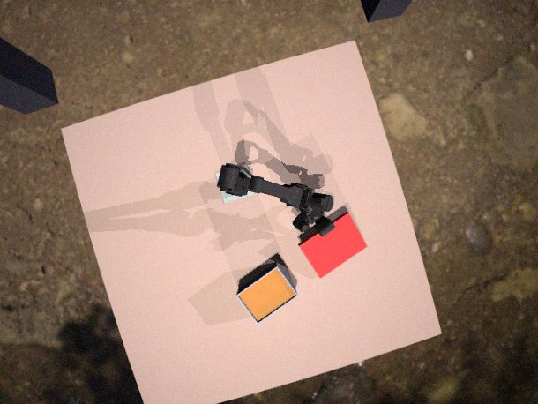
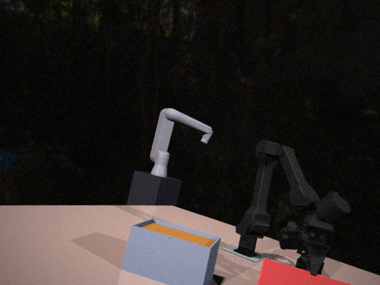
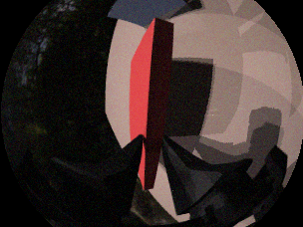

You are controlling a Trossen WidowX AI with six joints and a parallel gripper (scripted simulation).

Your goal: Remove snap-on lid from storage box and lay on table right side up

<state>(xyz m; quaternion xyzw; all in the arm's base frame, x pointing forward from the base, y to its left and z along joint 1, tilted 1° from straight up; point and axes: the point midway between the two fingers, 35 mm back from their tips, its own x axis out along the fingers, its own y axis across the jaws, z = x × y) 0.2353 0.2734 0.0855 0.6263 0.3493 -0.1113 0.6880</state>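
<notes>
Right now my gripper tip is 70 mm short of the red lid, 20 mm to the right of it and 30 mm above it. Round my gripper tip: storage box (180 mm ahead, 280 mm to the right, 20 mm below).
</notes>
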